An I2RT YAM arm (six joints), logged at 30 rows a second.
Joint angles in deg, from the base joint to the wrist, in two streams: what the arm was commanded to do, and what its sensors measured. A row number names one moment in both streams.
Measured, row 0:
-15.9 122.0 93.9 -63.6 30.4 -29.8
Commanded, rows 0 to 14:
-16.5 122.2 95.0 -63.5 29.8 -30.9
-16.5 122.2 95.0 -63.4 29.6 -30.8
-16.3 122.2 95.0 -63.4 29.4 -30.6
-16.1 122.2 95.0 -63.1 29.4 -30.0
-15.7 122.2 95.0 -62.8 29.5 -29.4
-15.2 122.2 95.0 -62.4 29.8 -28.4
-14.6 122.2 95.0 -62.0 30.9 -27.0
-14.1 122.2 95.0 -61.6 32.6 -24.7
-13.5 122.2 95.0 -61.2 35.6 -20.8
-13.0 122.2 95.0 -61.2 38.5 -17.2
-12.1 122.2 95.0 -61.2 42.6 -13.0
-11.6 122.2 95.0 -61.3 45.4 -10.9
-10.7 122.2 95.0 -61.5 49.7 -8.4
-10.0 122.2 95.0 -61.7 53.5 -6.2
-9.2 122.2 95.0 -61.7 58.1 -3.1
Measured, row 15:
-11.3 122.0 93.9 -61.6 42.9 -15.2
